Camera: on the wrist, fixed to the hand. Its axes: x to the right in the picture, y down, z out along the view.
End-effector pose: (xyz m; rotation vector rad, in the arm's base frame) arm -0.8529 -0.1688 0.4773 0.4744 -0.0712 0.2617
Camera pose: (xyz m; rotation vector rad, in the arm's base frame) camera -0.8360 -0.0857 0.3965 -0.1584 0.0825 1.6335
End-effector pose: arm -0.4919 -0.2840 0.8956 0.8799 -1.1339 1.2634
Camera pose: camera -0.5070 -0.1680 0.8898 -0.6994 -1.4748 1.9780
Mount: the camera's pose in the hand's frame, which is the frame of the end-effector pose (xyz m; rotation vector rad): 0.0252 0.0310 -0.1101 -0.4338 0.5258 1.3351
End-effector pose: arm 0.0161 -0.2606 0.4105 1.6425 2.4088 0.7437
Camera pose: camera -0.0092 -0.2644 0.5248 -2.2871 -0.6242 -1.4331
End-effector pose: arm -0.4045 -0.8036 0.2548 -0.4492 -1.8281 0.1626
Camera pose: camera -0.2996 -0.7783 0.3003 -1.7833 -0.7876 0.4905
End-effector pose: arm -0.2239 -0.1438 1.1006 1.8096 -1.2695 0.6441
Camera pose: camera -0.2388 -0.0690 1.1895 0.1982 -1.9110 1.2782
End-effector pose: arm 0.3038 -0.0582 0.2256 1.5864 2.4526 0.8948
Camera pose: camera 0.2762 -0.0743 0.3383 -2.1620 -0.6173 -1.4338
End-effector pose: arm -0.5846 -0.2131 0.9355 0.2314 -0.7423 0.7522
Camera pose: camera -0.5356 -0.1286 0.8708 -0.9325 -0.4591 1.7743
